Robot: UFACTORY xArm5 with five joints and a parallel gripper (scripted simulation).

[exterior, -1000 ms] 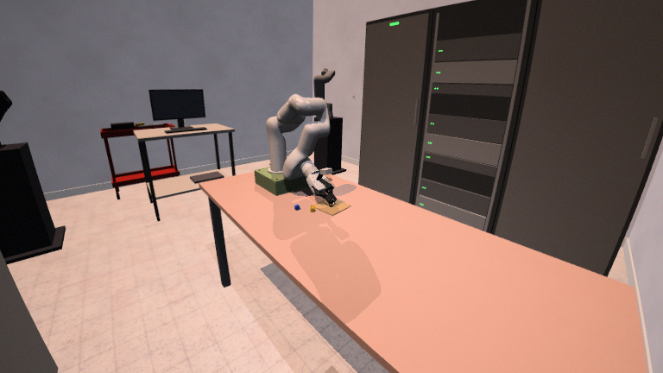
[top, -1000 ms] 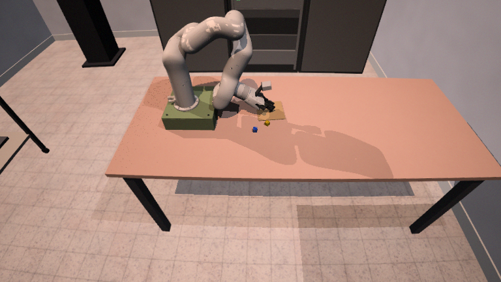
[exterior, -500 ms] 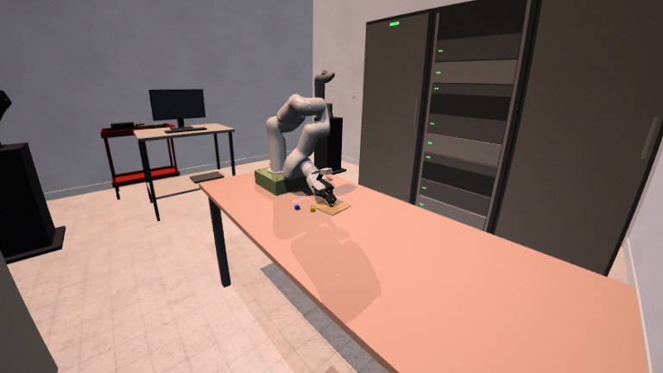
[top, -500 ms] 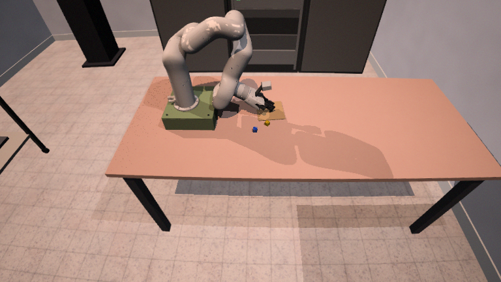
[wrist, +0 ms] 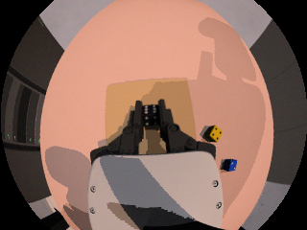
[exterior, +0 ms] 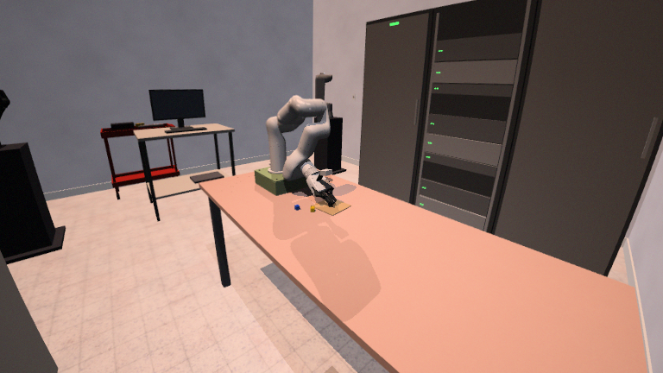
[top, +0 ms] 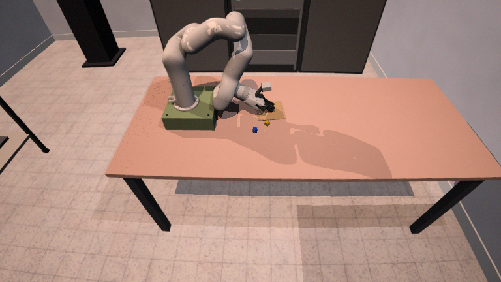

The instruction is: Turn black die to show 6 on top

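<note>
Right now the black die is 10 mm ahead of my hand and 10 mm below it. Also, from my hand: blue die 80 mm behind, 140 mm to the right, 30 mm below; yellow die 20 mm behind, 100 mm to the right, 30 mm below; tan mat 30 mm below.
</note>
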